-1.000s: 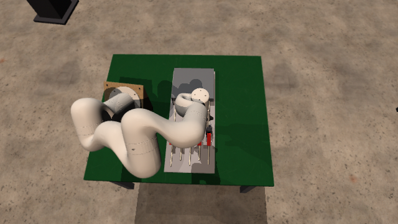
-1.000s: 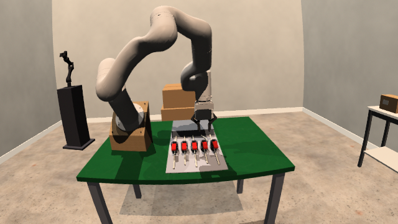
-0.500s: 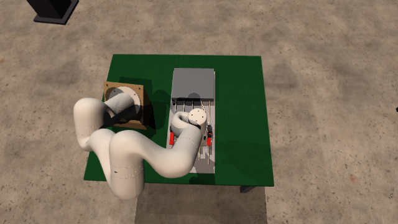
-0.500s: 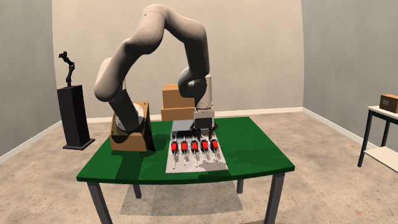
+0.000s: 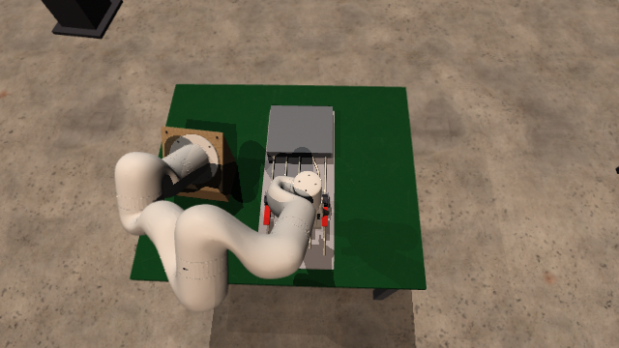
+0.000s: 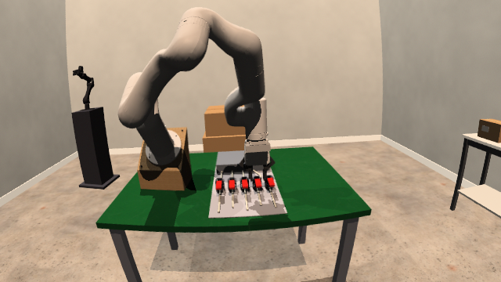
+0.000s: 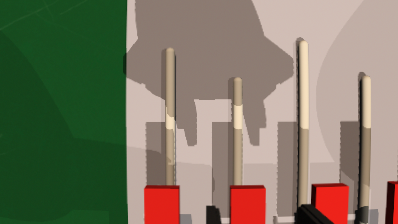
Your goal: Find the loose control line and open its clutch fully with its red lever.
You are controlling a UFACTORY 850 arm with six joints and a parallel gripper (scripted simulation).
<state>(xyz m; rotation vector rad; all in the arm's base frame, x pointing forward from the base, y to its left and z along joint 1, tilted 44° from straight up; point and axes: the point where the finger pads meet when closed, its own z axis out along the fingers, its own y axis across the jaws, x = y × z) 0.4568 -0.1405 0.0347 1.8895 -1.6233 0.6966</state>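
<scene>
Right now the pale plate is 90 mm below my hand, 70 mm to the right of it and 40 mm behind it.
</scene>
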